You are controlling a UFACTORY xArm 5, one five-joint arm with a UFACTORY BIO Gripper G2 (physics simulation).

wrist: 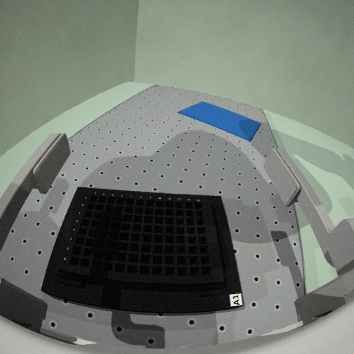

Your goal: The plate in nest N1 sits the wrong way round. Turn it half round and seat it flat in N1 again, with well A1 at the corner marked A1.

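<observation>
A black multi-well plate (pixel 141 235) sits in the black nest (pixel 145 303) in the lower middle of the wrist view. It looks flat, though its dark edges blend into the nest. Small pale marks run along its far edge and left edge, too small to read surely. The white A1 label (pixel 236 300) is on the nest's near right corner. My gripper (pixel 169 169) is open and empty, with one finger at the left and one at the right of the view. The fingers appear above and beyond the plate, touching nothing.
The nest stands on a grey board (pixel 200 172) with rows of holes. A flat blue rectangle (pixel 220 120) lies on the board farther back, towards the right. The board's right edge runs down beside the right finger, with pale green surface beyond it. Shadows of the arm fall across the board.
</observation>
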